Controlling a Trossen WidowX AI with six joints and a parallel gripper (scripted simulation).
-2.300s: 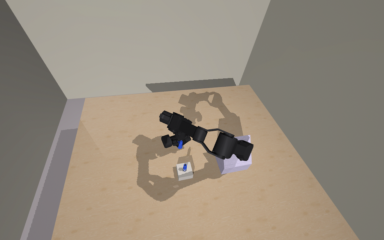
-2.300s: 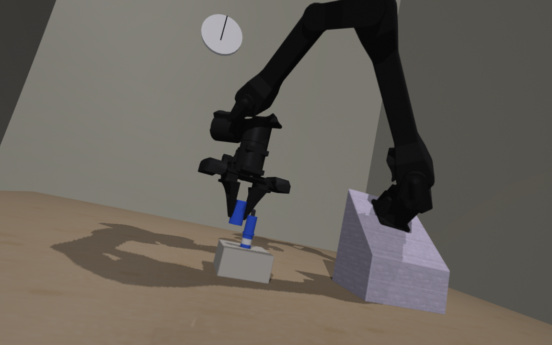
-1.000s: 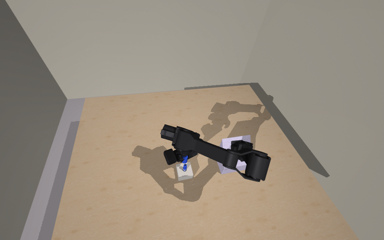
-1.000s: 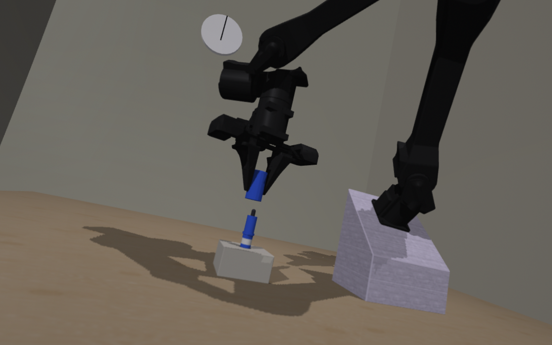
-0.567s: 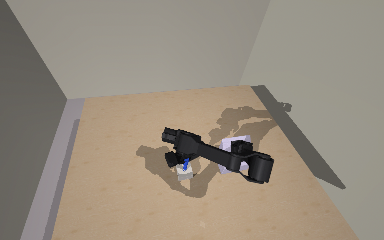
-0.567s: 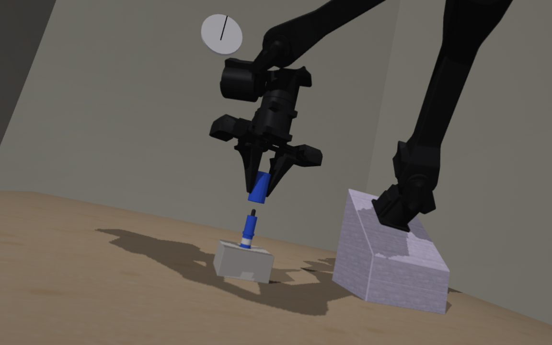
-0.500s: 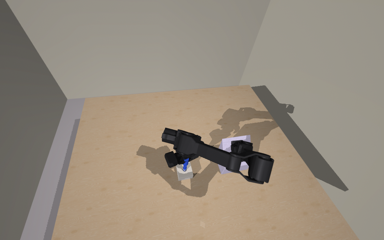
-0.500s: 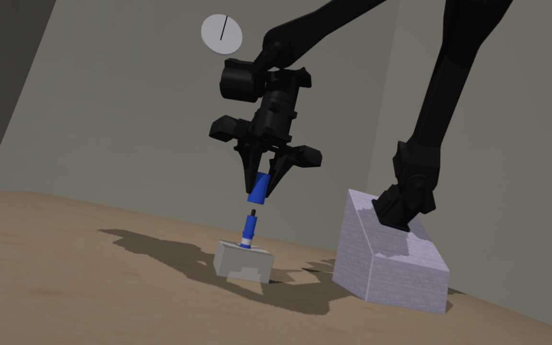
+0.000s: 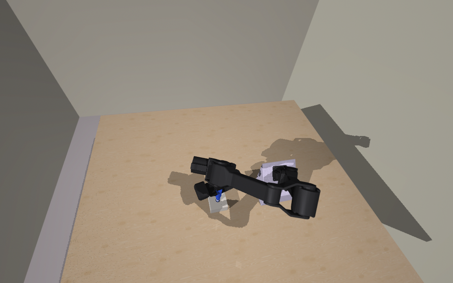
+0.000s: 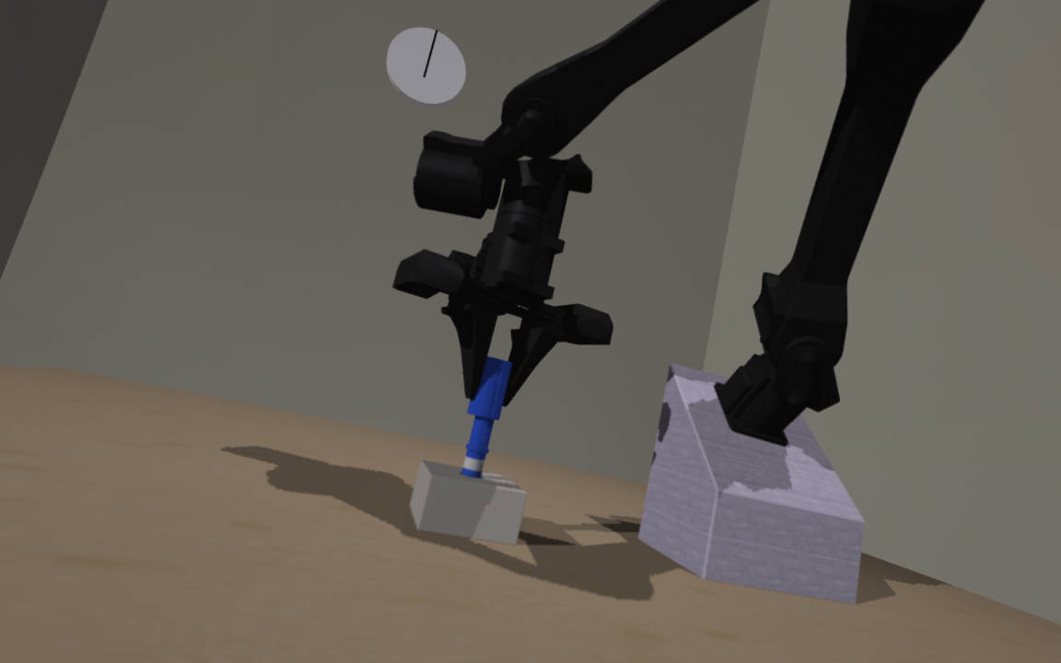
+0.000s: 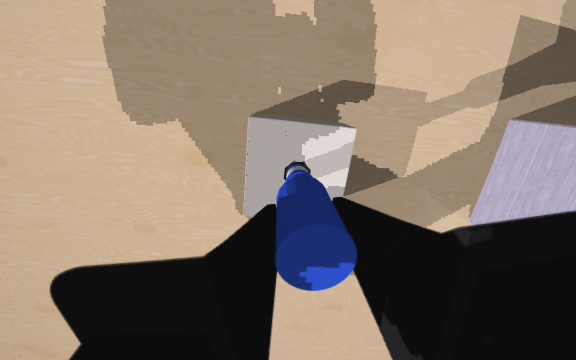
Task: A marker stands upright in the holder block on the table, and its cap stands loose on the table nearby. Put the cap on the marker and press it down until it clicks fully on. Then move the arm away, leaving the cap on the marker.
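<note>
The blue marker lies 2 cm below my gripper tip. Also, from my gripper tip: blue cap: 1 cm above; then holder block: 8 cm below.
</note>
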